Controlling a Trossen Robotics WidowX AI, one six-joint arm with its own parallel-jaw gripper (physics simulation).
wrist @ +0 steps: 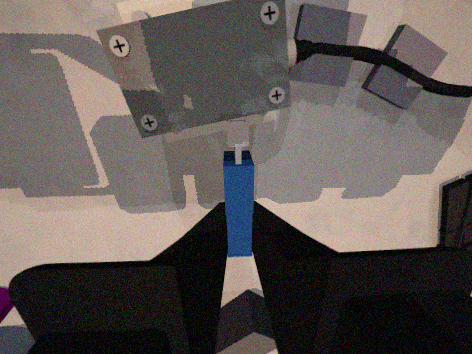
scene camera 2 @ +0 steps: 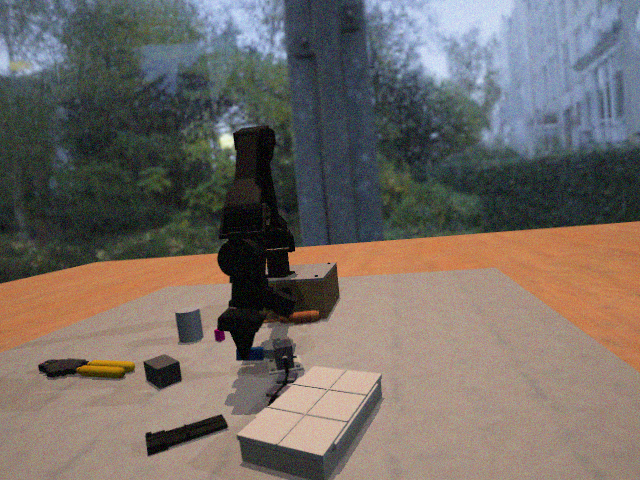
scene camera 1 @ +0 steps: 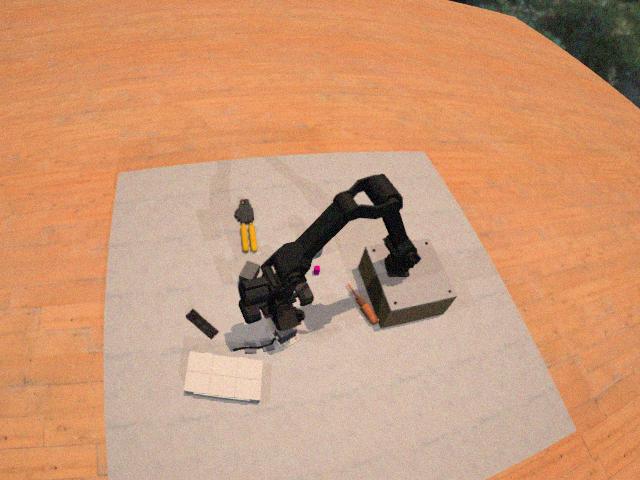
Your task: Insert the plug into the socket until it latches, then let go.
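Seen in the pictures: gripper, fingertip midpoint: (wrist: 237, 209) (scene camera 2: 245, 358) (scene camera 1: 271, 313); arm's base, origin of the base link: (scene camera 2: 279, 275) (scene camera 1: 396, 267).
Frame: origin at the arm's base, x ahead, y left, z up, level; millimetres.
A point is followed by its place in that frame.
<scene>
The plug (wrist: 239, 227) @(x 348, y 107, z -61 mm) (scene camera 2: 250, 353) @(x 351, y 116, z -68 mm) has a blue handle and a pale clear head. In the wrist view its head points at the near edge of the socket housing (wrist: 215, 65) @(x 317, y 163, z -60 mm) (scene camera 2: 283, 351) @(x 336, y 173, z -67 mm), a grey box with a screw at each corner. The head reaches that edge and is mostly lost against it and the shadows; how deep it sits and whether it is latched cannot be told. My gripper (wrist: 237, 209) @(x 350, y 104, z -78 mm) (scene camera 2: 244, 355) @(x 350, y 104, z -78 mm) is shut on the blue handle, just in front of the housing. In scene camera 1 the arm hides the plug.
A black cable (wrist: 370, 54) @(x 384, y 196, z -98 mm) leaves the housing's side over small grey blocks. A white tiled box (scene camera 1: 224, 374) @(x 474, y 288, z -71 mm) (scene camera 2: 315, 408) @(x 493, y 296, z -70 mm), black bar (scene camera 1: 201, 323) @(x 543, y 133, z -95 mm) (scene camera 2: 186, 434) @(x 553, y 142, z -93 mm), dark cube (scene camera 1: 250, 270) @(x 409, y -31, z -69 mm) (scene camera 2: 162, 372) @(x 434, y -9, z -78 mm), pliers (scene camera 1: 248, 237) @(x 421, y -169, z -88 mm), screwdriver (scene camera 1: 368, 312) @(x 80, y 100, z -79 mm), magenta cube (scene camera 1: 316, 269) @(x 216, y -48, z -81 mm) and grey cylinder (scene camera 2: 189, 326) @(x 236, y -116, z -67 mm) stand or lie around.
</scene>
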